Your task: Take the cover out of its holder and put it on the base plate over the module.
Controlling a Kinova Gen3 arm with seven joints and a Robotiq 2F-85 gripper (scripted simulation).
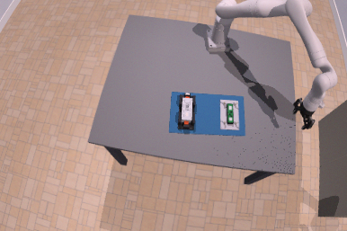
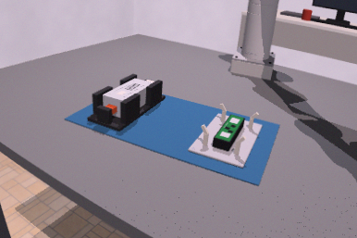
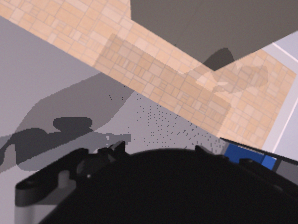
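Right now the light grey cover is 560 mm to the right of my hand, 160 mm below it and 10 mm behind it.
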